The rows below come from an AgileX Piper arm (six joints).
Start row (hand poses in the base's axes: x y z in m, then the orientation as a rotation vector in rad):
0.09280, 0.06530, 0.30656, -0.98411, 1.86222, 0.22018
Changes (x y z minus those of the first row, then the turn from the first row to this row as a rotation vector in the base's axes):
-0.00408, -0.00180, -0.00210, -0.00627, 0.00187, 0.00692
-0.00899, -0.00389, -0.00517, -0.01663, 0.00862, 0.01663
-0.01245, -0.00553, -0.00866, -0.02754, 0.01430, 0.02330
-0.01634, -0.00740, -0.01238, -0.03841, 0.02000, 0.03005
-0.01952, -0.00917, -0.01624, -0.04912, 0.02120, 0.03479
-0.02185, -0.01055, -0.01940, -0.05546, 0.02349, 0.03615
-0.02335, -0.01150, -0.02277, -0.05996, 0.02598, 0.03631
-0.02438, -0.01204, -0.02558, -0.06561, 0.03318, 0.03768
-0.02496, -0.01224, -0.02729, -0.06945, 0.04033, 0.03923
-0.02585, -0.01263, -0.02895, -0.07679, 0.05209, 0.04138
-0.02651, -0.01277, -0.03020, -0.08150, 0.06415, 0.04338
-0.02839, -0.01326, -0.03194, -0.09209, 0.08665, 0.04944
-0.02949, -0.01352, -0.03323, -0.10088, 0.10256, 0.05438
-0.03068, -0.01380, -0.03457, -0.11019, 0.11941, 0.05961
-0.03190, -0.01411, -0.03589, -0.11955, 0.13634, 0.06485
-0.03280, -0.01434, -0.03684, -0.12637, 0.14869, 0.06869
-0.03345, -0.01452, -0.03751, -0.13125, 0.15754, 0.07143
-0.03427, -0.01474, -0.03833, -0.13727, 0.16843, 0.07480
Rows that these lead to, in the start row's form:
0.08872, 0.06350, 0.30446, -0.99507, 1.86248, 0.21960
0.08381, 0.06141, 0.30139, -1.01178, 1.86697, 0.21953
0.08035, 0.05977, 0.29790, -1.02593, 1.87198, 0.21656
0.07646, 0.05790, 0.29418, -1.04015, 1.87692, 0.21365
0.07328, 0.05613, 0.29032, -1.05209, 1.87861, 0.20728
0.07095, 0.05475, 0.28716, -1.05787, 1.88171, 0.20346
0.06945, 0.05380, 0.28379, -1.06127, 1.88508, 0.20071
0.06842, 0.05326, 0.28098, -1.06692, 1.89247, 0.20013
0.06784, 0.05306, 0.27927, -1.07150, 1.89926, 0.20130
0.06695, 0.05267, 0.27761, -1.07936, 1.91088, 0.20204
0.06629, 0.05253, 0.27636, -1.08528, 1.92217, 0.20529
0.06441, 0.05204, 0.27462, -1.09983, 1.94256, 0.21113
0.06331, 0.05178, 0.27333, -1.11168, 1.95698, 0.21445
0.06212, 0.05150, 0.27199, -1.12424, 1.97224, 0.21798
0.06090, 0.05119, 0.27067, -1.13688, 1.98755, 0.22151
0.06000, 0.05096, 0.26972, -1.14612, 1.99870, 0.22412
0.05935, 0.05078, 0.26905, -1.15274, 2.00669, 0.22599
0.05853, 0.05056, 0.26823, -1.16090, 2.01652, 0.22828

